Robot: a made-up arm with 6 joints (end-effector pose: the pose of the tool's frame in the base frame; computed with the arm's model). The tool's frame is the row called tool.
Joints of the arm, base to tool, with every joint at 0 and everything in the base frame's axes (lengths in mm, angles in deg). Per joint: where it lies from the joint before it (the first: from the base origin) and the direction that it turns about. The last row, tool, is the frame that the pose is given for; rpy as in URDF.
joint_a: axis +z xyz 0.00 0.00 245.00
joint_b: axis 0 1 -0.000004 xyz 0.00 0.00 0.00
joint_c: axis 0 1 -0.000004 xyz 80.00 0.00 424.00
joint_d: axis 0 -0.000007 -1 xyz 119.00 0.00 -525.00
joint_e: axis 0 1 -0.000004 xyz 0.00 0.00 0.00
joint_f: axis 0 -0.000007 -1 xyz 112.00 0.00 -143.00
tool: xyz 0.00 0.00 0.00 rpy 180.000 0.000 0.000
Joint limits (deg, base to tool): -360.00..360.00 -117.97..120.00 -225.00..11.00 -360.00..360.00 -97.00..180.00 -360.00..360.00
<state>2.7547 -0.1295 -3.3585 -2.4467 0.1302 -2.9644</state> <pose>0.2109 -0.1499 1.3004 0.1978 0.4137 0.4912</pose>
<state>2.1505 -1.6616 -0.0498 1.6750 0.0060 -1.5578</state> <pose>-0.0267 0.2425 0.4863 -0.7685 -1.2514 -0.7121</pose>
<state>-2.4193 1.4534 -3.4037 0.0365 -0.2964 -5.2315</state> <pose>-0.6905 -0.6012 0.6970 -0.1960 -1.0015 1.6677</pose>
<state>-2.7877 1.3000 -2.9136 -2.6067 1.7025 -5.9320</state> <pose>-0.9992 -0.2841 0.5611 -0.2199 -0.6940 -2.3798</pose>
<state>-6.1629 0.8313 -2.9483 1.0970 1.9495 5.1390</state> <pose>0.8143 0.2546 0.8047 -1.4060 -1.7692 -0.7455</pose>
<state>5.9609 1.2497 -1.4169 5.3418 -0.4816 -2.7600</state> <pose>0.7450 -0.1077 -0.2526 -0.3462 2.5378 0.2126</pose>
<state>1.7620 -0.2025 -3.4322 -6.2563 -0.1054 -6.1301</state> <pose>0.1047 -0.5229 1.1376 0.4443 0.4535 -1.1611</pose>
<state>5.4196 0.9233 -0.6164 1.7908 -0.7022 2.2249</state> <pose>0.0585 -0.3356 -0.1229 -1.8478 -1.7488 0.9225</pose>
